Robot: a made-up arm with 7 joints. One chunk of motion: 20 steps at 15 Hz.
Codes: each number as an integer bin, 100 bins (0 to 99) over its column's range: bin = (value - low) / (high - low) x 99, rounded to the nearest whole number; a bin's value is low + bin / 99 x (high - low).
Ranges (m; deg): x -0.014..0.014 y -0.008..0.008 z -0.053..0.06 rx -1..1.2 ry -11.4..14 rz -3..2
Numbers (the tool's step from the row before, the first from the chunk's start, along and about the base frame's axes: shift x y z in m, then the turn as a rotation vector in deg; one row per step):
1: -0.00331 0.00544 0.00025 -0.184 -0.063 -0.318
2: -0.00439 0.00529 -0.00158 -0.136 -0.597 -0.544
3: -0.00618 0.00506 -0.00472 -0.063 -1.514 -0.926
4: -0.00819 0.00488 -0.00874 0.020 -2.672 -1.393
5: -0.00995 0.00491 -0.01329 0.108 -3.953 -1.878
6: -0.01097 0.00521 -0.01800 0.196 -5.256 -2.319
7: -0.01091 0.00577 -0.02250 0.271 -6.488 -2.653
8: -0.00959 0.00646 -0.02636 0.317 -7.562 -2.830
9: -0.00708 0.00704 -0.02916 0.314 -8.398 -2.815
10: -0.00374 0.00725 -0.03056 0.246 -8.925 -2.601
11: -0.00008 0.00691 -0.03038 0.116 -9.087 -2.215
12: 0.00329 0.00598 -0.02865 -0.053 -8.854 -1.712
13: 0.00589 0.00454 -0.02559 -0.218 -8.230 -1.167
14: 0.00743 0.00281 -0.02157 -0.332 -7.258 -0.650
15: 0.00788 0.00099 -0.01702 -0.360 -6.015 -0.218
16: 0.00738 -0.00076 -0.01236 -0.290 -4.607 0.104
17: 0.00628 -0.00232 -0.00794 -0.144 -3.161 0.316
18: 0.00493 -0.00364 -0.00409 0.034 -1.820 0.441
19: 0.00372 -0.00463 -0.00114 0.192 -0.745 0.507
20: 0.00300 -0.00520 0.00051 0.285 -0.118 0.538
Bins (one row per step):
1: 38 83 47 37 44 53
2: 34 82 45 39 42 49
3: 28 81 42 42 39 41
4: 21 80 39 46 34 32
5: 14 80 35 50 29 22
6: 11 82 31 54 24 13
7: 11 85 27 57 19 7
8: 16 89 23 59 15 3
9: 24 93 21 59 12 4
10: 36 94 20 56 10 8
11: 49 92 20 50 9 16
12: 61 87 21 43 10 26
13: 70 78 24 35 12 36
14: 76 67 28 30 16 47
15: 77 56 32 29 21 55
16: 76 45 36 32 26 61
17: 72 35 39 39 32 66
18: 67 27 43 47 37 68
19: 63 21 45 54 42 69
20: 60 17 47 58 44 70

